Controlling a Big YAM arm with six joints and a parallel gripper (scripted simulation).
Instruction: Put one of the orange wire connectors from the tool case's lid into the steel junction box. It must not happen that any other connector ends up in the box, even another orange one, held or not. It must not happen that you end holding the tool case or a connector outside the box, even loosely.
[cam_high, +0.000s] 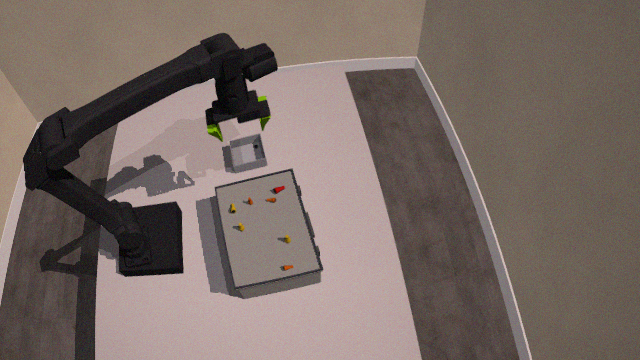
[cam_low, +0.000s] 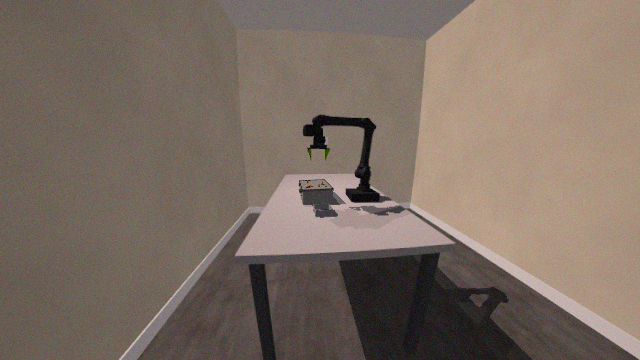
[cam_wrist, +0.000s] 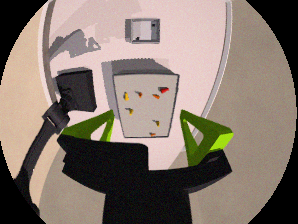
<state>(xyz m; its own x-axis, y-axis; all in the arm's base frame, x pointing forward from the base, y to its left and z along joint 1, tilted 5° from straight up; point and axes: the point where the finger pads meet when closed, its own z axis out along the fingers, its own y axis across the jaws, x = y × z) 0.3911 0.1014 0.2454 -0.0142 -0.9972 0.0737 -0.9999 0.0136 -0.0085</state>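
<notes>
The tool case lies 230 mm below my hand and 140 mm to the right of it. The rest, counted from my hand: red connector (200 mm below, 60 mm ahead, 40 mm to the right).
</notes>
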